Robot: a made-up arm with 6 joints.
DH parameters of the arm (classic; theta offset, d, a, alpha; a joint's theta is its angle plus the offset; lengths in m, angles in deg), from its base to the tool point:
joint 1: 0 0.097 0 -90
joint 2: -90 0 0.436 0
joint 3: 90 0.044 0 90
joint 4: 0 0.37 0 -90
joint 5: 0 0 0 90
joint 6: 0 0.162 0 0
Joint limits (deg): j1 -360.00..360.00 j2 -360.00..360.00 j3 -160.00..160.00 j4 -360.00..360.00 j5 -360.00..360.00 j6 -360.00..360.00
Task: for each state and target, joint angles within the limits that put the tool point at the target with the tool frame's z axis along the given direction. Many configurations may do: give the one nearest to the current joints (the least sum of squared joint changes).
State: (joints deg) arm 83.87 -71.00 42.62 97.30 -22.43 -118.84
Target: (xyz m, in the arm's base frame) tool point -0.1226 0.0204 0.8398 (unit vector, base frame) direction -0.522 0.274 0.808
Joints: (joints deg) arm 110.24 -37.60 81.52 121.84 27.70 -118.84
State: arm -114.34 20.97 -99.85 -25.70 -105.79 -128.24
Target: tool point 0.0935 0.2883 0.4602 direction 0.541 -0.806 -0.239
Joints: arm -84.77 -6.32 -88.56 -56.28 -145.98 -128.24
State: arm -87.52 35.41 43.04 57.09 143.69 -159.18
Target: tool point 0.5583 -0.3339 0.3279 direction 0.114 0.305 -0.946
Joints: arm -39.19 42.80 37.22 18.66 105.47 -159.18
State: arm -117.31 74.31 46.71 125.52 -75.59 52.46
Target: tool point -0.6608 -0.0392 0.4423 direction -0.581 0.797 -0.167
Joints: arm -167.73 30.24 60.44 100.20 -66.41 52.46
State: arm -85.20 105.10 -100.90 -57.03 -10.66 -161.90
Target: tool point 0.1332 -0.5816 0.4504 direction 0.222 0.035 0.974
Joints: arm -84.84 107.24 -78.62 -25.06 -31.98 -161.90
